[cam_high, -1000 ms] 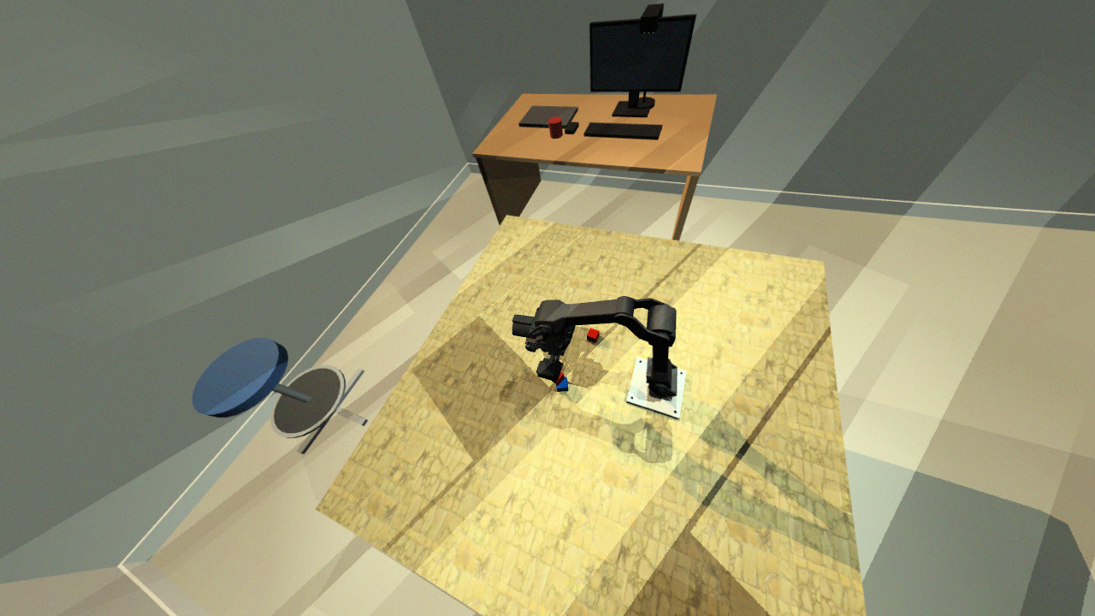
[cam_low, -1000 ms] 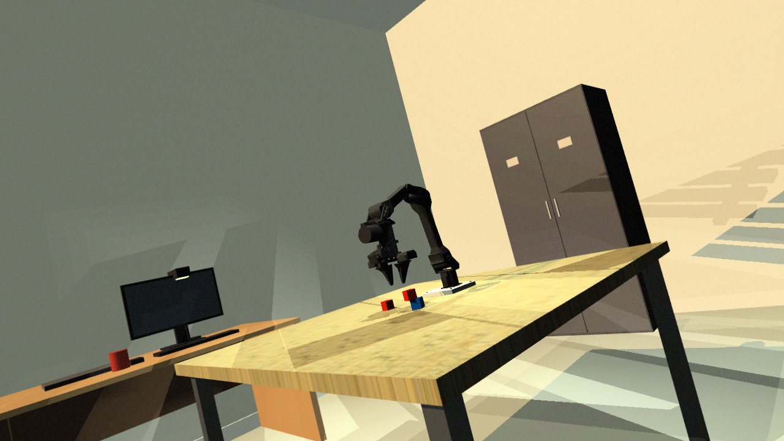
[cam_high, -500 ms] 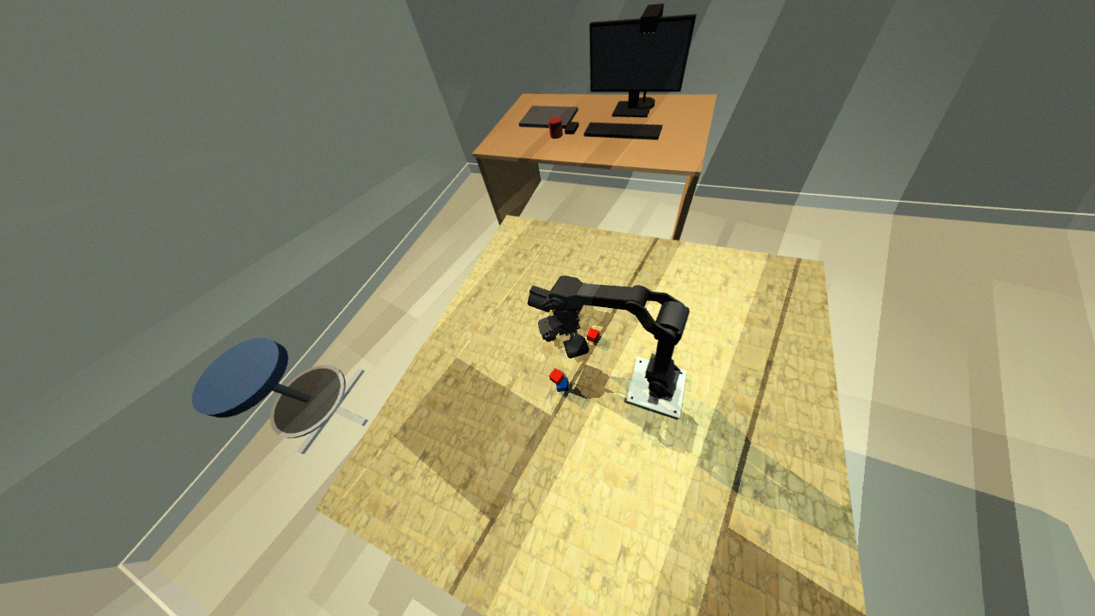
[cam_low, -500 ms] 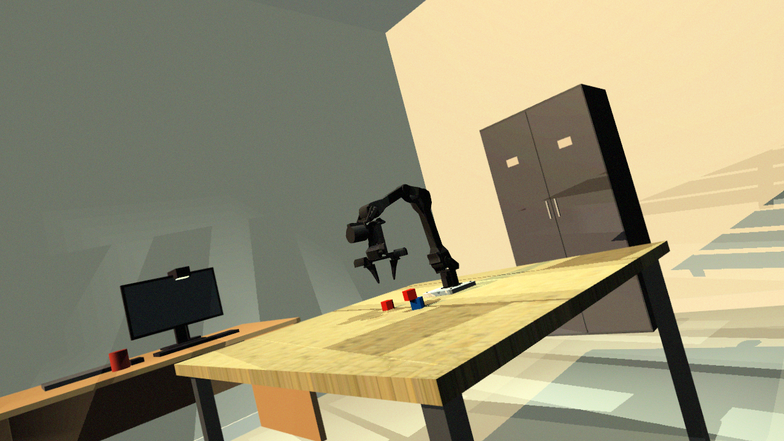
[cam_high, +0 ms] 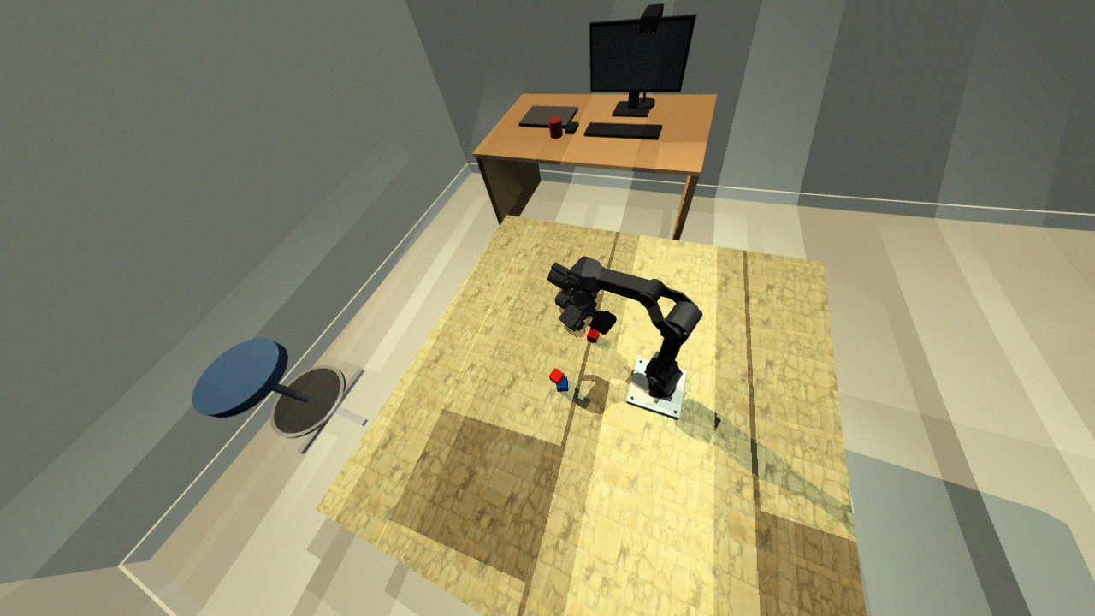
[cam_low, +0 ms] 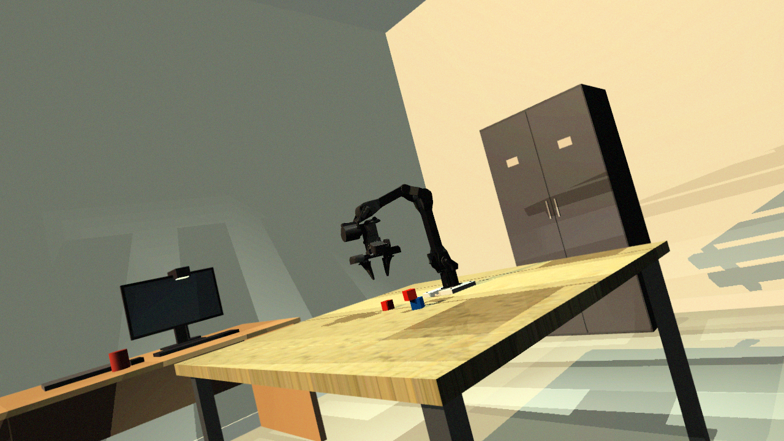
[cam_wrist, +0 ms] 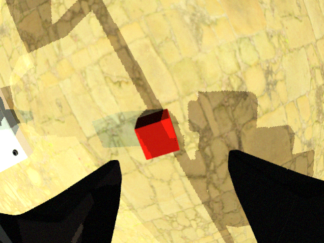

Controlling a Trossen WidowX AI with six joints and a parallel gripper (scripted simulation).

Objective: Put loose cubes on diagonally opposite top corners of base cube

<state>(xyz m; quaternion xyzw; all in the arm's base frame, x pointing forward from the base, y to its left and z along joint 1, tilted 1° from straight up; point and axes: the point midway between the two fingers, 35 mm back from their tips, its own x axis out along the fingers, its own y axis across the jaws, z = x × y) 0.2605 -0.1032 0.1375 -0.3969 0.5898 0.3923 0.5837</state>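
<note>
Right now my gripper tip is 3 cm short of the blue cube, 18 cm to the right of it and 10 cm above it.
</note>
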